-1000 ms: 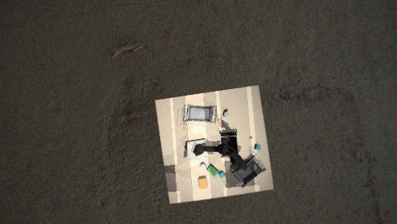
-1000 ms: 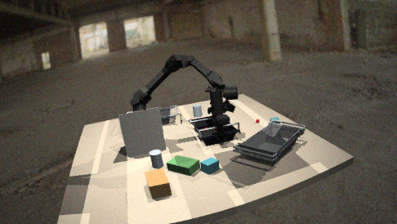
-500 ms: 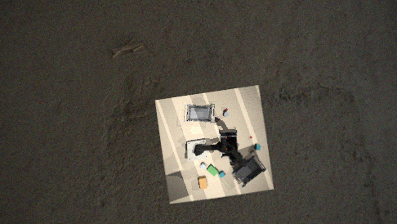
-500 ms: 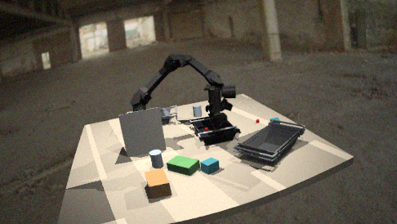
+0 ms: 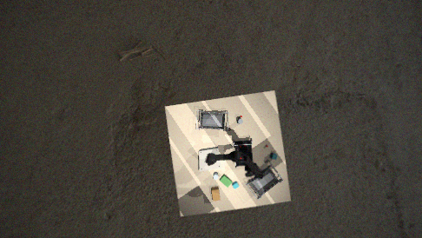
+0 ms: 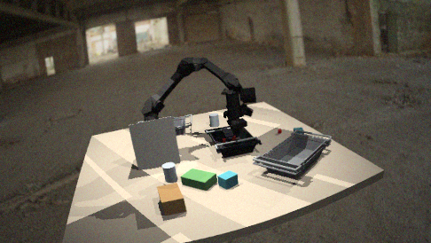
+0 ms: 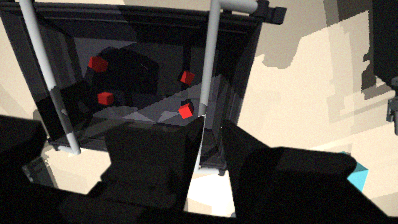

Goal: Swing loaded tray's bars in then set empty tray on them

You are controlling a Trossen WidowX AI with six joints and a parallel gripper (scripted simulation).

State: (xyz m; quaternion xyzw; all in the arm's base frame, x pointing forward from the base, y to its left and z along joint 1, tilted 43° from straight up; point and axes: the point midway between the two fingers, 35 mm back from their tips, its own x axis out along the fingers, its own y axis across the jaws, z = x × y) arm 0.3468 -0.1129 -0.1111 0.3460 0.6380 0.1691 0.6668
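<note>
Now: the light grey tray 550 mm to the left of my gripper tip, 200 mm behind it and 50 mm below it. Also, from my gripper tip: small red cube 310 mm ahead, 90 mm to the left, 80 mm below; then green block 260 mm behind, 150 mm to the right, 70 mm below; then orange block 410 mm behind, 250 mm to the right, 60 mm below.
</note>
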